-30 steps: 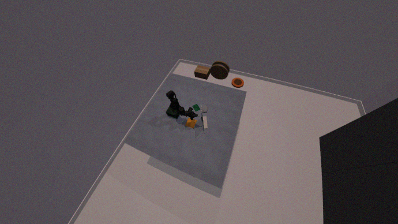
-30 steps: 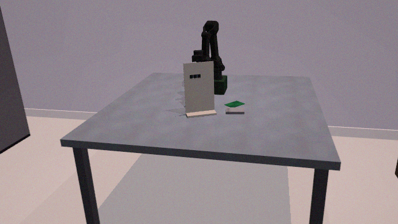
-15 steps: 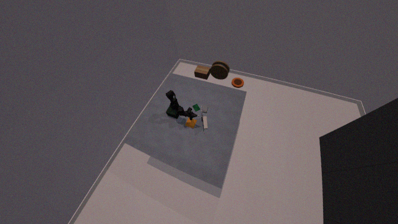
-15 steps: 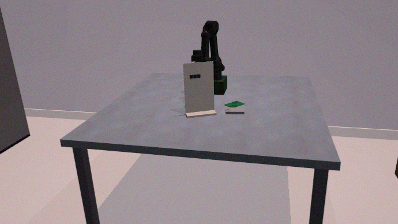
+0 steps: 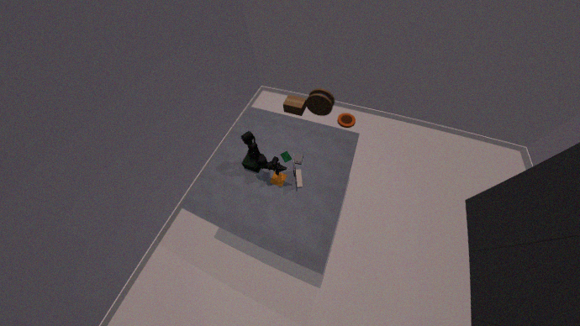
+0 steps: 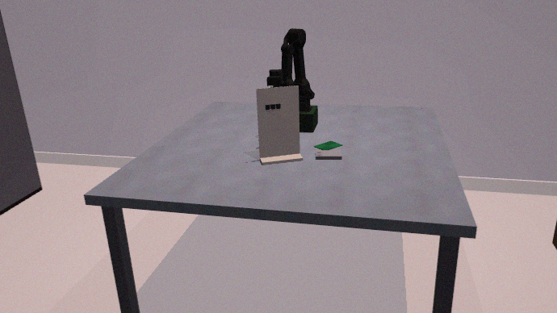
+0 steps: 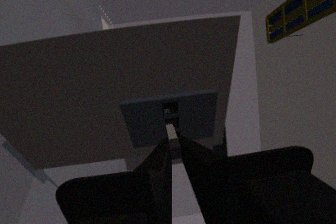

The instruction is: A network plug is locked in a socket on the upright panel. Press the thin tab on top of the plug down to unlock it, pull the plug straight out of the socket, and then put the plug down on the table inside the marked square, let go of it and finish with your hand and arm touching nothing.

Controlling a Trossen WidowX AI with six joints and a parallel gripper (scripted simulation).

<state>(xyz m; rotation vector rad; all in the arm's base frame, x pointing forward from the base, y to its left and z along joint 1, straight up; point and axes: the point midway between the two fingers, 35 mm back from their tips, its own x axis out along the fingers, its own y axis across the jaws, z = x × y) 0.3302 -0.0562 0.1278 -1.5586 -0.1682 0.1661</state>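
Right now my gripper tip is 220 mm above the orange marked square, 90 mm past it and 30 mm to the left of it. Round my gripper tip: network plug (right at my gripper tip); then grey upright panel (80 mm below, 60 mm ahead, 30 mm to the left); then small grey block (230 mm to the left, 210 mm below).
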